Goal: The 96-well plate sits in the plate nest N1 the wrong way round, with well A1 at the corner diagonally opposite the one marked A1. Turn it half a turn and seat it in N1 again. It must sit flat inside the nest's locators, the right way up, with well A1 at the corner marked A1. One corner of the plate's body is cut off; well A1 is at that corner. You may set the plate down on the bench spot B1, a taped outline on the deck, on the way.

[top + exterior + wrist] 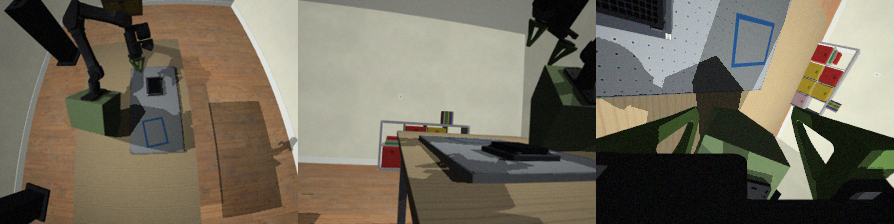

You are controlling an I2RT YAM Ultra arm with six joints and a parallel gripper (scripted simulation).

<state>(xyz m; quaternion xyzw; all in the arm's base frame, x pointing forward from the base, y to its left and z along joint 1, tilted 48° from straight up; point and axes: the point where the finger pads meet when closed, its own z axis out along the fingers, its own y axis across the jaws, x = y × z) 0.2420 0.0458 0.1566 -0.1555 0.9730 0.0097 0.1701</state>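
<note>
Now: hand 26 cm above the black 96-well plate, 8 cm short of it and 6 cm to the right of it. Also, from my hand: plate nest N1: 28 cm below, 8 cm ahead, 6 cm to the left.
</note>
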